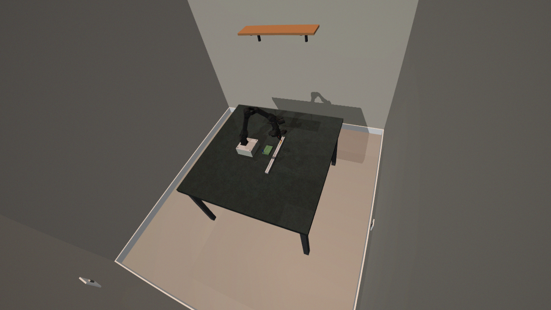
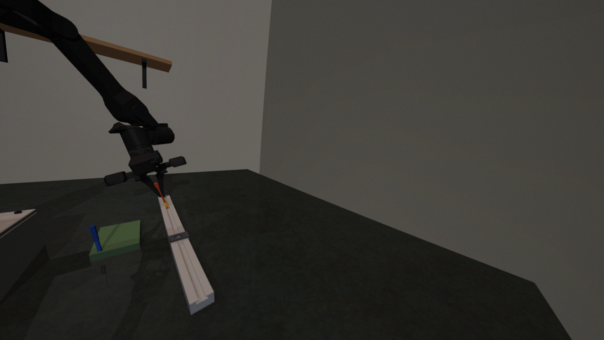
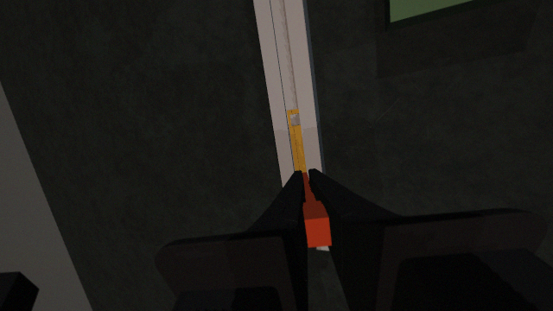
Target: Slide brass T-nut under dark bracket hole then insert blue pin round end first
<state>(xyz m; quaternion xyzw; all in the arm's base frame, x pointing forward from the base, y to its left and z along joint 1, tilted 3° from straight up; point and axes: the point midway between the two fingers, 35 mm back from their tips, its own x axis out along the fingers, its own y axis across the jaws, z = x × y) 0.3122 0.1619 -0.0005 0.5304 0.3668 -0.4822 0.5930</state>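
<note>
Now: the brass T-nut 2 cm to the right of my gripper tip. From my gripper tip the other things lie so: aluminum rail: 19 cm to the right, 3 cm below, 1 cm ahead; green tray: 16 cm to the right, 10 cm behind, 3 cm below; blue pin: 18 cm to the right, 11 cm behind, 1 cm below.
</note>
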